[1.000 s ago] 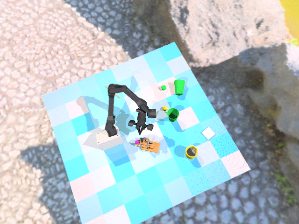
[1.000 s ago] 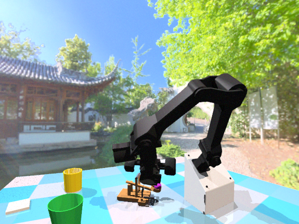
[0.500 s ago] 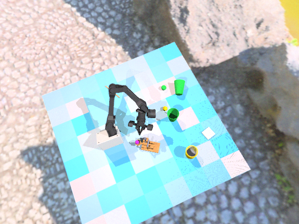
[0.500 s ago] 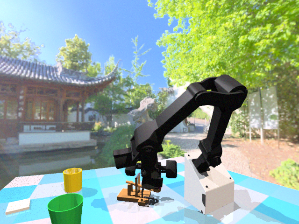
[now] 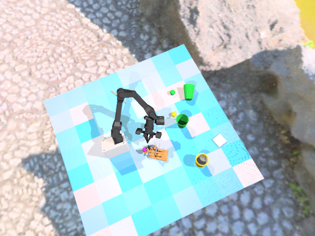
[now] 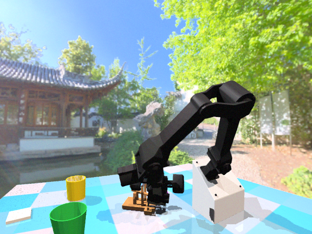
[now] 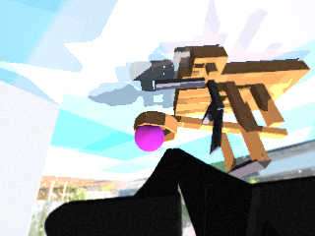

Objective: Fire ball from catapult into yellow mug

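Now: the magenta ball 40 mm behind my gripper tip, 30 mm to the right of it and 30 mm below it. Also, from my gripper tip: yellow ball (280 mm ahead, 170 mm to the left, 80 mm below); wooden catapult (20 mm ahead, 50 mm to the right, 40 mm below); yellow mug (320 mm ahead, 260 mm to the right, 70 mm below).
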